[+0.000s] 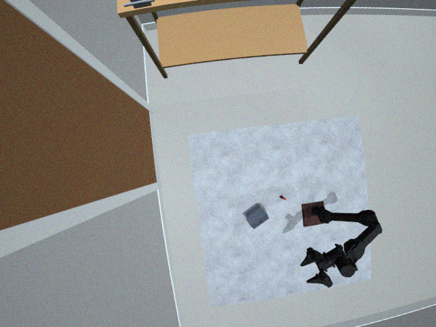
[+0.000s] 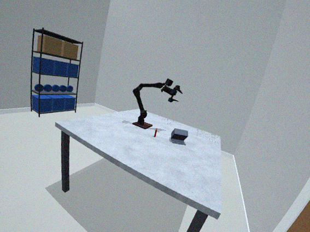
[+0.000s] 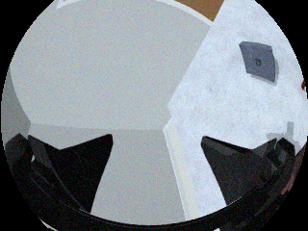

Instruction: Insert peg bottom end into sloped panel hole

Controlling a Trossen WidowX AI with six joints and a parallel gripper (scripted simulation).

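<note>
My gripper tip is now 33 cm above the red peg, 31 cm to the left of it and 2 cm past it. The rest, counted from my gripper tip: grey sloped panel 32 cm below, 17 cm to the right, 16 cm ahead.
</note>
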